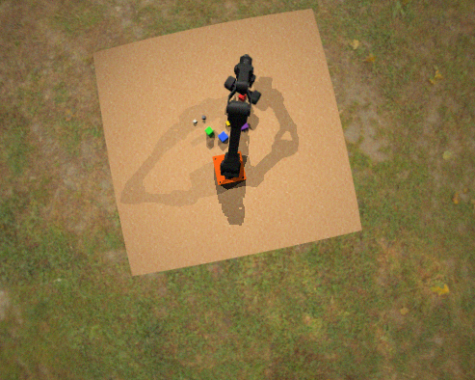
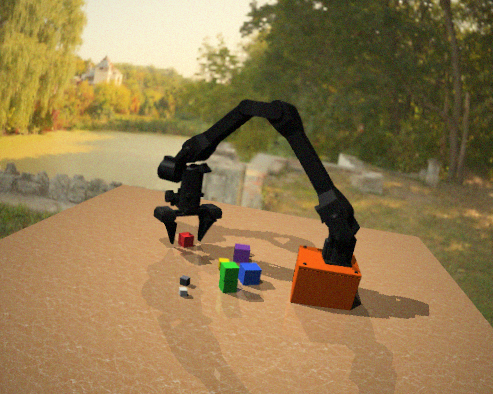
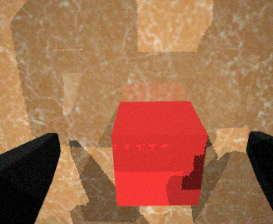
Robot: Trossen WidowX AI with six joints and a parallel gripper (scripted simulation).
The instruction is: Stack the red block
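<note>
My gripper tip is 18 cm past the blue block, 16 cm to the right of it and 1 cm below it. The rest, counted from my gripper tip: red block (1 cm above); then purple block (16 cm behind, 4 cm to the left, 1 cm above); then yellow block (12 cm behind, 11 cm to the left).
</note>
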